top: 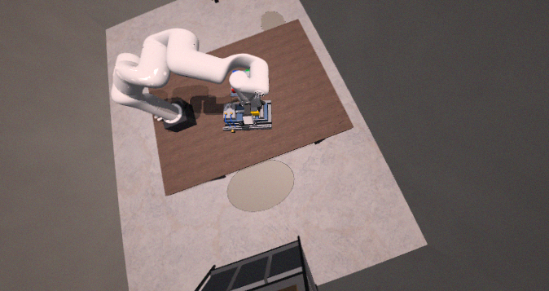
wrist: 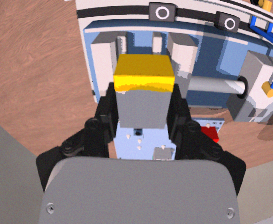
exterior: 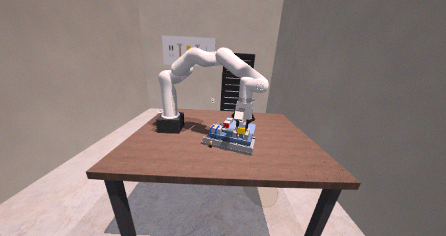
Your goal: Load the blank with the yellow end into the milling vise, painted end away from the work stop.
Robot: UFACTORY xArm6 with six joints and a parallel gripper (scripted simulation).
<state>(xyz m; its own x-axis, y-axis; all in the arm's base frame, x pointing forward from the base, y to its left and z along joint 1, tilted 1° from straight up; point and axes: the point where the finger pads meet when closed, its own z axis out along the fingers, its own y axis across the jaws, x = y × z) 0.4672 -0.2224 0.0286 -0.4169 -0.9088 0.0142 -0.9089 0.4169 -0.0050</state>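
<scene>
The yellow-ended blank lies 20 mm below my hand. From my hand the other things lie so: dark rod 50 mm to the left, 40 mm below, 30 mm ahead; then vise 90 mm below, 60 mm behind, 30 mm to the left; then red-ended blank 240 mm to the left, 100 mm below, 50 mm behind.
</scene>
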